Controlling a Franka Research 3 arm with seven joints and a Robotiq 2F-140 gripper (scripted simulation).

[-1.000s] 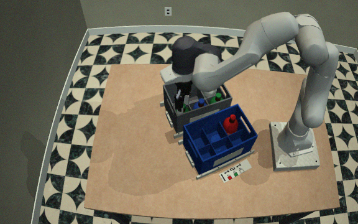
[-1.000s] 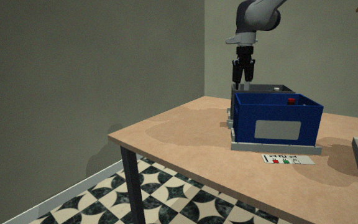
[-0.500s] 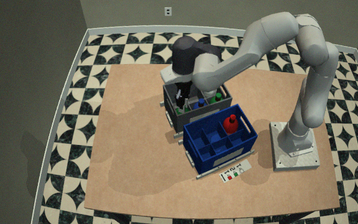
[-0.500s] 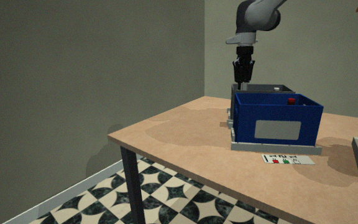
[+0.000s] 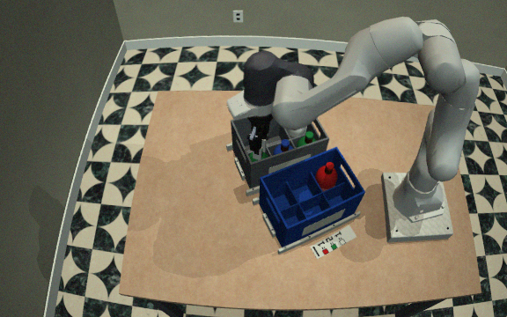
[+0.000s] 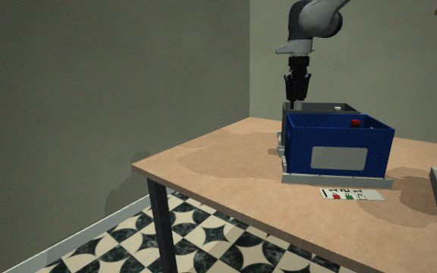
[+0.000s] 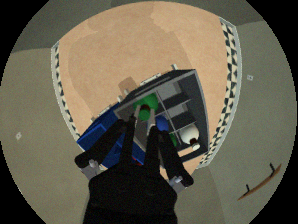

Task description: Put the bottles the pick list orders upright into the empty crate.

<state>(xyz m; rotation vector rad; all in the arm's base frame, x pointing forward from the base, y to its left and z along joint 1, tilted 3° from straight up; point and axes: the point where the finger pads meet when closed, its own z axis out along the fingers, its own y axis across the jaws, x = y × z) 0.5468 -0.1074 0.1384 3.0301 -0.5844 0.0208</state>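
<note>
Right now my hand is 80 mm past the blue bottle, 30 mm to the left of it and 80 mm above it. Round my hand: white bottle: 130 mm behind, 150 mm to the right, 80 mm below; then blue crate: 170 mm behind, 130 mm to the left, 90 mm below; then grey crate: 60 mm behind, 80 mm to the right, 90 mm below.
</note>
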